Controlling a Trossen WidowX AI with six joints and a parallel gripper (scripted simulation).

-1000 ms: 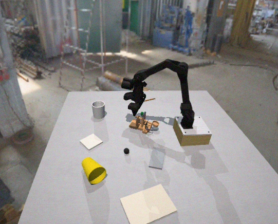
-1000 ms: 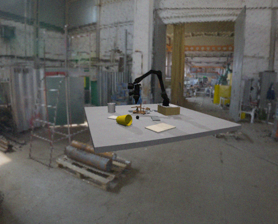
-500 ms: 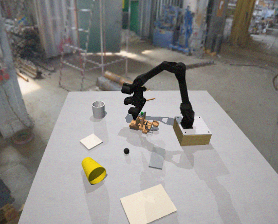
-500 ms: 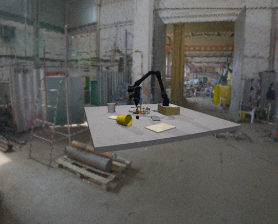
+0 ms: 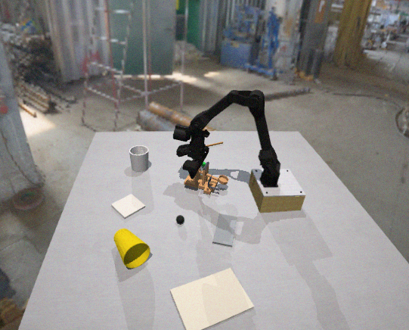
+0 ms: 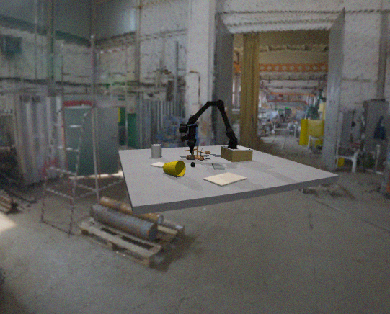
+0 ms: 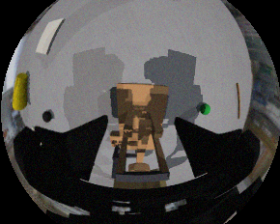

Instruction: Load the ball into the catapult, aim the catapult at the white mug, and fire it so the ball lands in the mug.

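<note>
Right now my gripper tip is 8 cm short of the black ball, 25 cm to the right of it and 4 cm above it. Also, from my gripper tip: green dot: 6 cm behind, 13 cm to the right, 4 cm below; wooden catapult: 6 cm behind, 5 cm to the left; white mug: 26 cm ahead, 13 cm to the right, 2 cm below.
</note>
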